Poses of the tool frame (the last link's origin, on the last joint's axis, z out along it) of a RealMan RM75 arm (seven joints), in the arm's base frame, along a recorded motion.
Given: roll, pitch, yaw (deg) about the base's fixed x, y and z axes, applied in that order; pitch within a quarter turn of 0, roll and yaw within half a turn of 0; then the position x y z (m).
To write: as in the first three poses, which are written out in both.
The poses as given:
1: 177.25, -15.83, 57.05, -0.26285, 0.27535, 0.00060
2: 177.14, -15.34, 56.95, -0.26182, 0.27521, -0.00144
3: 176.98, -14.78, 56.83, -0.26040, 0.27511, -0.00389
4: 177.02, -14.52, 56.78, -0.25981, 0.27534, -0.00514
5: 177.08, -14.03, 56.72, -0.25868, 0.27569, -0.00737
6: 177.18, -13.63, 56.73, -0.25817, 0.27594, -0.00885
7: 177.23, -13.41, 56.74, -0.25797, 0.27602, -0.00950
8: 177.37, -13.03, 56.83, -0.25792, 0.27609, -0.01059
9: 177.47, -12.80, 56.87, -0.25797, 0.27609, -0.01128
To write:
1: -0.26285, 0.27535, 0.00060; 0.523, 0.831, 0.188; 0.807, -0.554, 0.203; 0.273, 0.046, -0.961
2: -0.26182, 0.27521, -0.00144; 0.526, 0.830, 0.186; 0.808, -0.556, 0.194; 0.265, 0.048, -0.963
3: -0.26040, 0.27511, -0.00389; 0.529, 0.829, 0.183; 0.809, -0.558, 0.184; 0.255, 0.051, -0.966
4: -0.25981, 0.27534, -0.00514; 0.530, 0.828, 0.181; 0.810, -0.558, 0.181; 0.251, 0.050, -0.967
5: -0.25868, 0.27569, -0.00737; 0.532, 0.828, 0.175; 0.811, -0.558, 0.174; 0.242, 0.049, -0.969
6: -0.25817, 0.27594, -0.00885; 0.533, 0.829, 0.170; 0.813, -0.558, 0.170; 0.236, 0.048, -0.971
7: -0.25797, 0.27602, -0.00950; 0.533, 0.829, 0.167; 0.813, -0.557, 0.167; 0.232, 0.047, -0.972
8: -0.25792, 0.27609, -0.01059; 0.533, 0.831, 0.162; 0.815, -0.555, 0.163; 0.225, 0.045, -0.973
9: -0.25797, 0.27609, -0.01128; 0.533, 0.831, 0.158; 0.817, -0.554, 0.161; 0.222, 0.043, -0.974
